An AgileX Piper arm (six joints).
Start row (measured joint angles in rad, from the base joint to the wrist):
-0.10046, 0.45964, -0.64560, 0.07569, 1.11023, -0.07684
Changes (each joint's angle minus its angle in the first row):
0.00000, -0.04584, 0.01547, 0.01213, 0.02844, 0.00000
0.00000, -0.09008, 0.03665, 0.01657, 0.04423, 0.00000
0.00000, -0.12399, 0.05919, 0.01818, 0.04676, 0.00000
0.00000, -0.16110, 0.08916, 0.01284, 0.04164, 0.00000
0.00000, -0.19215, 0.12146, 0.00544, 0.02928, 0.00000
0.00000, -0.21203, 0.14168, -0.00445, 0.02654, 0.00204
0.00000, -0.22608, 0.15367, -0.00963, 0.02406, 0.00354
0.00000, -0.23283, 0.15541, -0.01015, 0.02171, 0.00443
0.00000, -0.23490, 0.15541, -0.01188, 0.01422, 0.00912
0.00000, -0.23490, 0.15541, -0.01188, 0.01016, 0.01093
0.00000, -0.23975, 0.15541, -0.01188, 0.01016, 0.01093
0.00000, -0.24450, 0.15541, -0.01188, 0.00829, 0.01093
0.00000, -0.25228, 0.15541, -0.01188, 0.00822, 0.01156
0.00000, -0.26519, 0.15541, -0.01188, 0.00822, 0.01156
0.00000, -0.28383, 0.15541, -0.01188, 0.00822, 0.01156
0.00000, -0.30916, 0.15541, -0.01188, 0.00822, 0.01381
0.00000, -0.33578, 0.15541, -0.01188, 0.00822, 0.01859
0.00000, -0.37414, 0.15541, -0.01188, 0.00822, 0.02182
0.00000, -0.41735, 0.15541, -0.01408, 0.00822, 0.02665
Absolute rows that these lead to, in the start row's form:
-0.10046, 0.41380, -0.63013, 0.08782, 1.13867, -0.07684
-0.10046, 0.36956, -0.60895, 0.09226, 1.15446, -0.07684
-0.10046, 0.33565, -0.58641, 0.09387, 1.15699, -0.07684
-0.10046, 0.29854, -0.55644, 0.08853, 1.15187, -0.07684
-0.10046, 0.26749, -0.52414, 0.08113, 1.13951, -0.07684
-0.10046, 0.24761, -0.50392, 0.07124, 1.13677, -0.07480
-0.10046, 0.23356, -0.49193, 0.06606, 1.13429, -0.07330
-0.10046, 0.22681, -0.49019, 0.06554, 1.13194, -0.07241
-0.10046, 0.22474, -0.49019, 0.06381, 1.12445, -0.06772
-0.10046, 0.22474, -0.49019, 0.06381, 1.12039, -0.06591
-0.10046, 0.21989, -0.49019, 0.06381, 1.12039, -0.06591
-0.10046, 0.21514, -0.49019, 0.06381, 1.11852, -0.06591
-0.10046, 0.20736, -0.49019, 0.06381, 1.11845, -0.06528
-0.10046, 0.19445, -0.49019, 0.06381, 1.11845, -0.06528
-0.10046, 0.17581, -0.49019, 0.06381, 1.11845, -0.06528
-0.10046, 0.15048, -0.49019, 0.06381, 1.11845, -0.06303
-0.10046, 0.12386, -0.49019, 0.06381, 1.11845, -0.05825
-0.10046, 0.08550, -0.49019, 0.06381, 1.11845, -0.05502
-0.10046, 0.04229, -0.49019, 0.06161, 1.11845, -0.05019

